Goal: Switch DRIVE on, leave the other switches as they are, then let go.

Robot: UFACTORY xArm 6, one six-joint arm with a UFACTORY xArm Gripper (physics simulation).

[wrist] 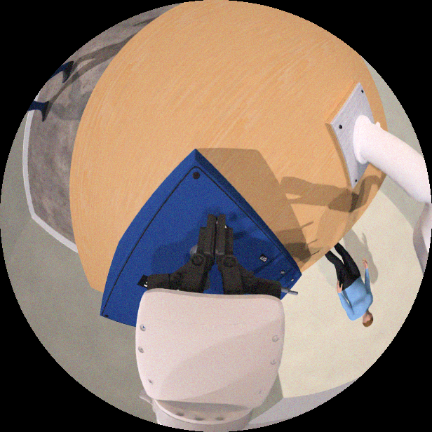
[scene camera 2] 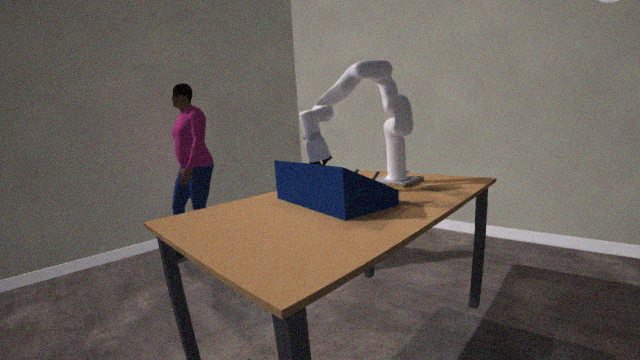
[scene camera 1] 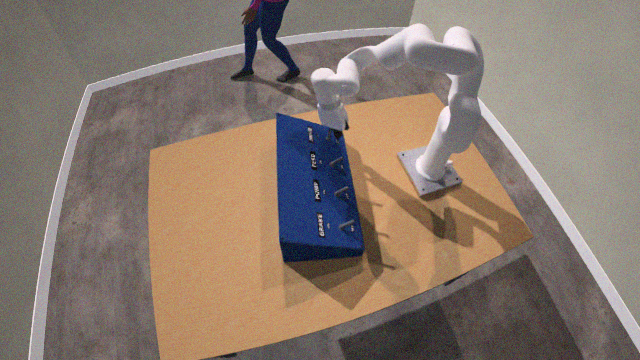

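Where they show: gripper, between the fingertips: (scene camera 1: 339, 135); arm's base, origin of its link: (scene camera 2: 397, 178) (scene camera 1: 430, 168).
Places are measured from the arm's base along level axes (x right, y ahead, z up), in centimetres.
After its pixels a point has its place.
The blue switch box (scene camera 1: 295, 200) @[z 13.1, x -8.9, y 56.4 cm] (scene camera 2: 310, 182) @[z 8.4, x -2.2, y 60.5 cm] (wrist: 165, 215) stands on the table with its sloped face up. The DRIVE label (scene camera 1: 310, 134) @[z 10.0, x 18.5, y 44.9 cm] is at its far end in scene camera 1. My gripper (scene camera 1: 337, 135) @[z 6.8, x 18.3, y 33.8 cm] (wrist: 216, 222) is shut and empty, low over the DRIVE switch area. A grey part of the DRIVE switch (wrist: 193, 250) shows beside the fingers in the wrist view; the lever's tilt is mostly hidden. In scene camera 2 the fingertips are hidden behind the box. The FEED lever (scene camera 1: 337, 162) @[z 9.0, x 4.7, y 38.8 cm], PUMP lever (scene camera 1: 342, 192) @[z 9.2, x -7.0, y 40.8 cm] and BRAKE lever (scene camera 1: 346, 225) @[z 9.0, x -18.7, y 43.1 cm] slant alike, apart from the gripper.
The box stands on the wooden table (scene camera 1: 215, 225) @[z -2.1, x -3.7, y 84.6 cm] (scene camera 2: 250, 250) @[z -2.1, x -19.4, y 97.7 cm] (wrist: 200, 75). The arm's base plate (scene camera 1: 435, 187) @[z 0.0, x -9.0, y 2.1 cm] (wrist: 345, 135) is on the low side of the box. A person in a pink top (scene camera 2: 192, 135) stands beyond the table. Another person in blue (wrist: 356, 297) shows in the wrist view.
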